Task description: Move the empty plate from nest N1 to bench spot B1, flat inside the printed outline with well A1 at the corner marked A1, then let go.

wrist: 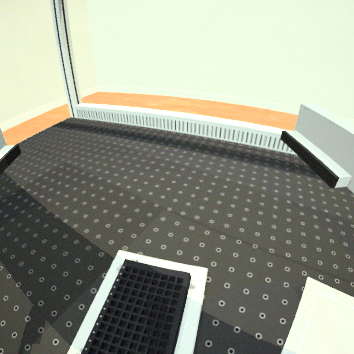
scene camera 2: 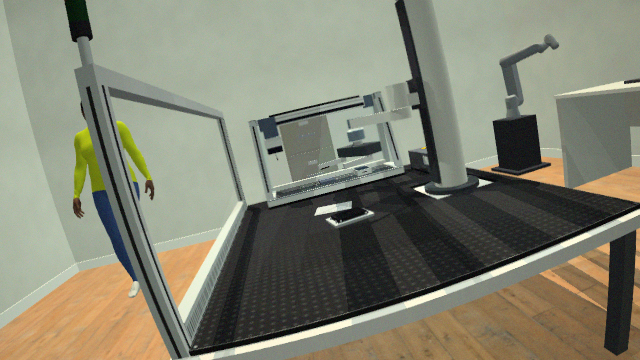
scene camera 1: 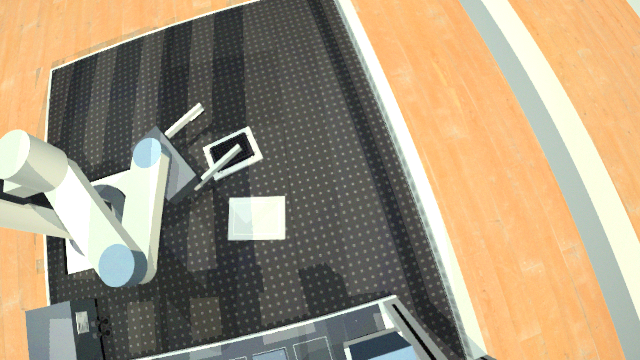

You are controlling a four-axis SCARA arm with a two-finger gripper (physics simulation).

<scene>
my gripper: holds nothing
a plate: on a nest
</scene>
